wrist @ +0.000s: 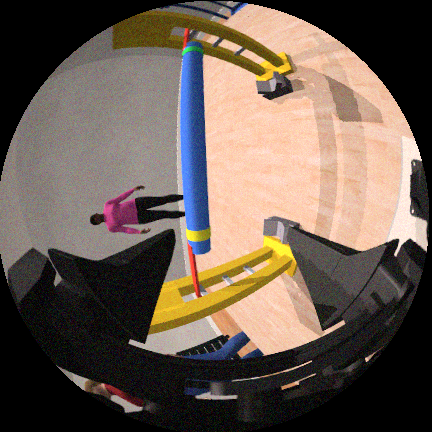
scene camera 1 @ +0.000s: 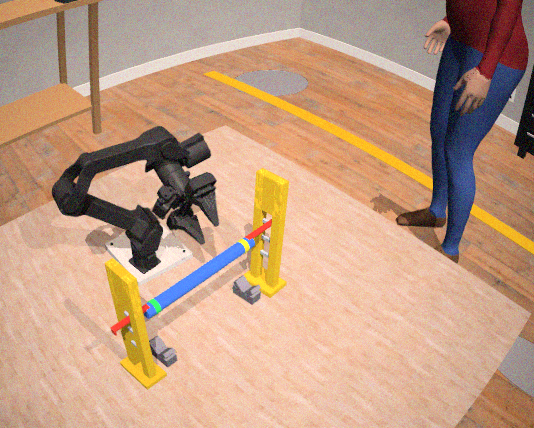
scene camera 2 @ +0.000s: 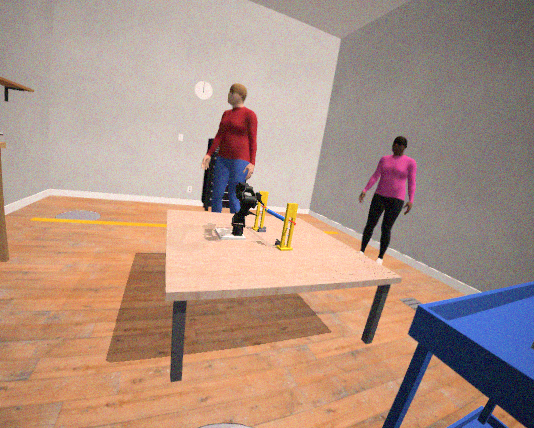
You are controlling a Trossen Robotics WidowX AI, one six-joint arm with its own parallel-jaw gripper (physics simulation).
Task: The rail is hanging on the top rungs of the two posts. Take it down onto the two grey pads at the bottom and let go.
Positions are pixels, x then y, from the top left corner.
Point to a yellow post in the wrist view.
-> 170, 311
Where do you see a grey pads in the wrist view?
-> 279, 85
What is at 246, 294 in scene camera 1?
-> A grey pads.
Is my gripper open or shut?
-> Open.
